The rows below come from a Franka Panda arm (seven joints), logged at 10 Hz.
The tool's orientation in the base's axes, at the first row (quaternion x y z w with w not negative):
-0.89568, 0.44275, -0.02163, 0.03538
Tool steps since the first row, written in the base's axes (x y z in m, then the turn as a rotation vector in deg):
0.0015, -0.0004, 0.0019, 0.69, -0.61, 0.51
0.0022, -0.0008, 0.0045, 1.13, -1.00, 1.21
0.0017, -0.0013, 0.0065, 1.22, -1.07, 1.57
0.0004, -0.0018, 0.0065, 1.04, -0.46, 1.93
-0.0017, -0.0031, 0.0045, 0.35, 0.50, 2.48
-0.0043, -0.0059, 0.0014, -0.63, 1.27, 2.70
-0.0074, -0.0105, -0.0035, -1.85, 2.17, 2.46
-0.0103, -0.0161, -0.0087, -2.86, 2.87, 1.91
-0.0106, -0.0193, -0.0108, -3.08, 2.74, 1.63
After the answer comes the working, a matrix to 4 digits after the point.
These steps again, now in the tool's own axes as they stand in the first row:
0.0012, -0.0011, -0.0018, 0.91, -0.22, -0.49
0.0020, -0.0016, -0.0044, 1.49, -0.39, -1.17
0.0021, -0.0011, -0.0064, 1.60, -0.45, -1.53
0.0017, 0.0002, -0.0065, 1.01, -0.70, -1.87
0.0015, 0.0029, -0.0047, -0.17, -0.78, -2.42
0.0021, 0.0069, -0.0020, -1.37, -0.49, -2.68
0.0038, 0.0125, 0.0025, -2.83, -0.05, -2.49
0.0065, 0.0186, 0.0072, -4.00, 0.37, -1.98
0.0088, 0.0210, 0.0092, -4.03, 0.64, -1.72

The tool's axes in the first row as the columns of a matrix, in the base's axes (rounded; the answer above uses it unrounded):
0.6070, -0.7916, 0.0701
-0.7947, -0.6054, 0.0442
0.0074, -0.0825, -0.9966

